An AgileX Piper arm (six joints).
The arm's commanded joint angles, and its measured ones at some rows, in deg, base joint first. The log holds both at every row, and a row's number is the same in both.
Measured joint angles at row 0: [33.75 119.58 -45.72 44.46 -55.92 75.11]
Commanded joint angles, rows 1 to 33: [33.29 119.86 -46.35 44.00 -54.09 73.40]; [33.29 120.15 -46.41 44.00 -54.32 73.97]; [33.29 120.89 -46.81 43.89 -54.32 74.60]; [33.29 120.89 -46.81 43.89 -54.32 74.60]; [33.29 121.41 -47.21 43.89 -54.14 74.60]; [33.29 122.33 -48.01 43.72 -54.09 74.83]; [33.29 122.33 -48.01 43.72 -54.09 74.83]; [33.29 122.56 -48.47 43.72 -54.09 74.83]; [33.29 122.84 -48.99 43.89 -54.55 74.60]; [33.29 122.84 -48.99 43.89 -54.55 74.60]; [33.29 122.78 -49.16 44.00 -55.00 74.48]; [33.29 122.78 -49.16 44.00 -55.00 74.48]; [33.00 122.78 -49.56 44.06 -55.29 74.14]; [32.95 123.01 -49.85 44.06 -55.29 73.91]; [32.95 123.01 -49.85 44.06 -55.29 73.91]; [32.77 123.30 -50.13 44.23 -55.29 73.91]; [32.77 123.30 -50.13 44.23 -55.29 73.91]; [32.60 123.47 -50.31 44.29 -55.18 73.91]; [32.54 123.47 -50.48 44.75 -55.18 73.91]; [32.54 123.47 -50.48 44.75 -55.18 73.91]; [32.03 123.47 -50.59 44.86 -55.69 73.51]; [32.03 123.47 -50.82 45.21 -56.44 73.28]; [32.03 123.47 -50.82 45.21 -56.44 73.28]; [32.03 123.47 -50.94 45.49 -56.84 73.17]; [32.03 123.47 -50.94 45.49 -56.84 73.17]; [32.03 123.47 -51.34 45.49 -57.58 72.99]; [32.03 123.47 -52.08 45.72 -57.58 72.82]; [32.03 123.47 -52.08 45.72 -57.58 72.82]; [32.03 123.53 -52.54 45.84 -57.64 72.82]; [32.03 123.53 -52.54 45.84 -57.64 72.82]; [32.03 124.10 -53.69 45.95 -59.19 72.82]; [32.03 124.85 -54.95 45.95 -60.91 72.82]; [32.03 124.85 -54.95 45.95 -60.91 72.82]
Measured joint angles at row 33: [32.72 124.27 -51.62 46.75 -54.32 73.85]
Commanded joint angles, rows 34 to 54: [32.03 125.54 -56.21 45.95 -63.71 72.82]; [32.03 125.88 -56.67 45.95 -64.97 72.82]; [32.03 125.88 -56.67 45.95 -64.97 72.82]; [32.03 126.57 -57.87 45.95 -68.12 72.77]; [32.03 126.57 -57.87 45.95 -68.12 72.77]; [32.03 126.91 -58.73 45.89 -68.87 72.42]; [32.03 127.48 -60.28 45.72 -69.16 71.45]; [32.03 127.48 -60.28 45.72 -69.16 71.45]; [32.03 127.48 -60.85 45.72 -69.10 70.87]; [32.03 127.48 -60.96 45.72 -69.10 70.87]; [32.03 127.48 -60.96 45.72 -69.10 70.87]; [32.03 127.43 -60.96 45.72 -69.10 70.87]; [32.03 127.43 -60.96 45.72 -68.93 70.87]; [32.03 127.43 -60.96 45.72 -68.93 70.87]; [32.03 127.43 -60.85 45.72 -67.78 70.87]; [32.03 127.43 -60.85 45.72 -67.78 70.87]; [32.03 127.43 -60.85 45.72 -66.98 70.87]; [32.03 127.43 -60.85 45.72 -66.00 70.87]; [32.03 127.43 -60.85 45.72 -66.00 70.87]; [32.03 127.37 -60.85 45.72 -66.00 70.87]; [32.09 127.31 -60.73 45.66 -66.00 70.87]
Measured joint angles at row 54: [34.38 127.20 -55.63 53.57 -57.81 70.30]
